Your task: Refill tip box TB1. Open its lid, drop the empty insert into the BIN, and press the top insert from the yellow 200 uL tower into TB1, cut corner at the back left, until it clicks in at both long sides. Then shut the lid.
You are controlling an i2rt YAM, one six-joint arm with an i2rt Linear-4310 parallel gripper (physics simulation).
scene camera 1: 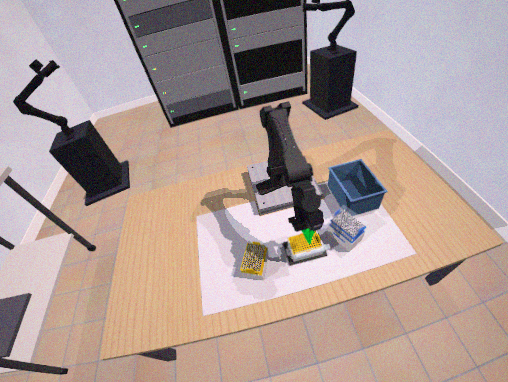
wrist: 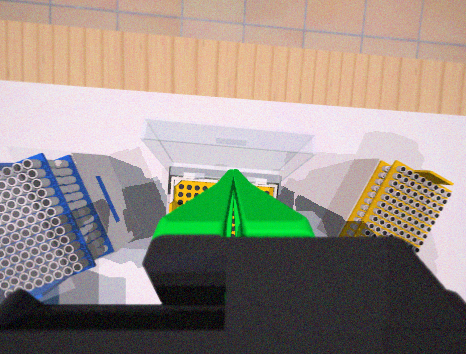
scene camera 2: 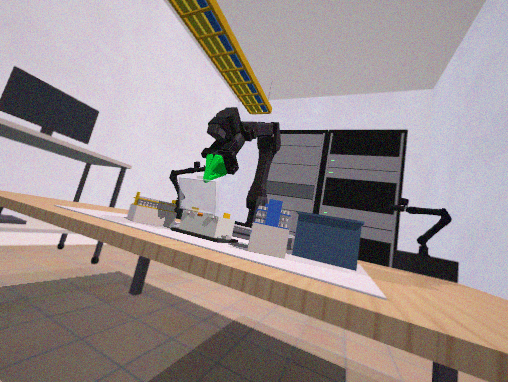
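Observation:
TB1 [scene camera 1: 307, 256] [scene camera 2: 202, 226] is a pale box on the mat with its clear lid [scene camera 2: 198, 195] [wrist: 230, 146] open and standing roughly upright, on the table-front side in the wrist view. A yellow perforated insert without tips [scene camera 1: 298, 244] [wrist: 187, 192] lies in it. My gripper [scene camera 1: 309, 242] [scene camera 2: 206, 179] [wrist: 233, 177] is shut and empty, over TB1, with green fingertips close to the lid's top edge in scene camera 2; contact is unclear. It hides much of the insert in the wrist view. The yellow tower [scene camera 1: 254, 259] [scene camera 2: 145, 213] [wrist: 415, 197] holds tipped inserts. The BIN [scene camera 1: 362, 200] [scene camera 2: 327, 241] is dark blue.
A blue tip tower [scene camera 1: 347, 225] [scene camera 2: 268, 242] [wrist: 37, 220] stands between TB1 and the BIN. The grey arm base plate [scene camera 1: 272, 202] lies behind TB1. The white mat [scene camera 1: 220, 290] lies on the wooden table [scene camera 1: 150, 300].

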